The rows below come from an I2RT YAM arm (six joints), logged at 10 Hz.
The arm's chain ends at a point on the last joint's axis. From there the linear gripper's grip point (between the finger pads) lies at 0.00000 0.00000 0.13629 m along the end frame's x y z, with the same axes.
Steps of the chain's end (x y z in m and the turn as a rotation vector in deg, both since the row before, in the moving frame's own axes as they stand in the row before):
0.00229, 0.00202, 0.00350, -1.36, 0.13, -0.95
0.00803, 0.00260, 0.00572, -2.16, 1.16, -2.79
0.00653, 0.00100, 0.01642, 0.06, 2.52, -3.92
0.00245, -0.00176, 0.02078, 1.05, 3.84, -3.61
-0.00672, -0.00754, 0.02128, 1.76, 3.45, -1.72
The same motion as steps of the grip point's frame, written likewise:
0.00263, 0.00525, 0.00346, -1.36, 0.13, -0.95
0.01091, 0.00767, 0.00560, -2.16, 1.16, -2.79
0.01251, 0.00065, 0.01629, 0.06, 2.52, -3.92
0.01149, -0.00454, 0.02045, 1.05, 3.84, -3.61
0.00142, -0.01185, 0.02097, 1.76, 3.45, -1.72

